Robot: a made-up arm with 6 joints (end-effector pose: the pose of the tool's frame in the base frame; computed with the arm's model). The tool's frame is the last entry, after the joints. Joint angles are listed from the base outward.
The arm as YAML. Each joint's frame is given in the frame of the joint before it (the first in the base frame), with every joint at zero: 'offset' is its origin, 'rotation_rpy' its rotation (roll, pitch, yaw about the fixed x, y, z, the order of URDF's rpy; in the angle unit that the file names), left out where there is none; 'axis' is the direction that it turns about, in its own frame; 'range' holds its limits. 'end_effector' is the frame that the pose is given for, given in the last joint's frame.
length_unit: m
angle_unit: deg
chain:
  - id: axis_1
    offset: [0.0, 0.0, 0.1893]
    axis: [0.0, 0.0, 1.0]
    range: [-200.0, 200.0]
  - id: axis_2
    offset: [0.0, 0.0, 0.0]
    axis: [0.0, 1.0, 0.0]
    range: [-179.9, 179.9]
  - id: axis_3
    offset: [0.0, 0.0, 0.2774]
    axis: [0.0, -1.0, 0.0]
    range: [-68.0, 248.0]
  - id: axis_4
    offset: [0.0, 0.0, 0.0]
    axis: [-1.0, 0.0, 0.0]
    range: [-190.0, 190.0]
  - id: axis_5
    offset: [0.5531, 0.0, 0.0]
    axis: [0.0, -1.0, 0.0]
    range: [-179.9, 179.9]
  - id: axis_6
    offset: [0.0, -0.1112, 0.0]
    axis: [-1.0, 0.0, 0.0]
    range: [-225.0, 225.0]
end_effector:
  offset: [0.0, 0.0, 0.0]
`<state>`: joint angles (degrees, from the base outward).
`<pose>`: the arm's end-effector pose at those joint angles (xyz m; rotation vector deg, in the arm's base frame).
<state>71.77 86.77 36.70 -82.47 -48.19 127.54</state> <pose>0.1851 0.5154 -0.2900 -40.58 18.25 130.55</pose>
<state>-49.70 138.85 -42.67 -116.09 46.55 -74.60</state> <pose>-0.2005 0.3121 0.0949 30.04 1.62 171.97</pose>
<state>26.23 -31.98 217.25 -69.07 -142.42 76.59</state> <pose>-0.3773 -0.2302 -0.0557 -100.67 -94.33 -82.62</pose>
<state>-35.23 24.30 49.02 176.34 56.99 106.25</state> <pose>0.5652 -0.2633 0.6799 82.37 5.61 -47.85</pose>
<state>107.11 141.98 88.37 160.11 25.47 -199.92</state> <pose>-0.2557 0.4753 -0.4520 -42.75 81.58 66.45</pose>
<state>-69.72 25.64 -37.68 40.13 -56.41 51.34</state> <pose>0.0701 -0.4351 -0.0226 -1.07 126.24 20.77</pose>
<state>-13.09 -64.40 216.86 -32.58 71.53 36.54</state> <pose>-0.2169 -0.0458 -0.2450 -25.41 19.91 -40.71</pose>
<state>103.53 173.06 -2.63 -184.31 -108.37 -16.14</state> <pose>0.0132 -0.5290 -0.1360 86.75 86.24 -59.57</pose>
